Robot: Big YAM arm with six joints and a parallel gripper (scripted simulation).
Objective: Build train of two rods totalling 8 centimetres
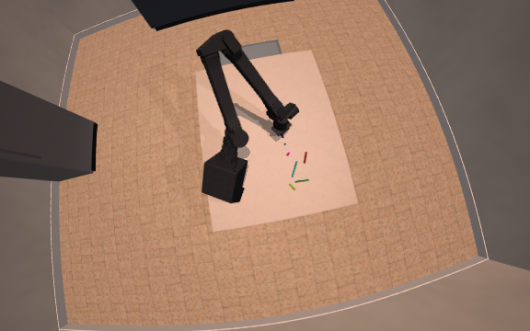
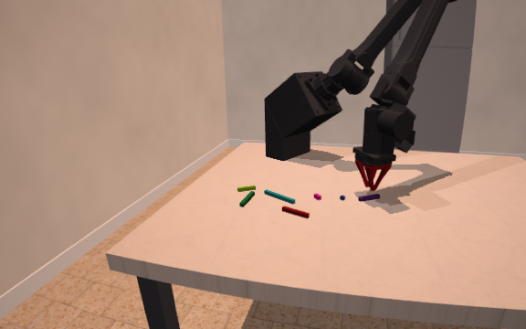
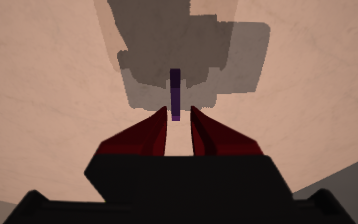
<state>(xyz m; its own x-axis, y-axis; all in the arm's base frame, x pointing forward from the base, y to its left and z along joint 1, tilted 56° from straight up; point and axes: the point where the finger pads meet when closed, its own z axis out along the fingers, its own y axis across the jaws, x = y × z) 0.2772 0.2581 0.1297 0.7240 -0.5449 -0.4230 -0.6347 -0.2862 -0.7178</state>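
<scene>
The purple rod is 3 cm below my hand. Round my hand: red rod: 17 cm ahead, 13 cm to the right, 3 cm below; magenta rod: 12 cm to the right, 6 cm ahead, 3 cm below; blue rod: 6 cm to the right, 3 cm below, 3 cm ahead.
</scene>
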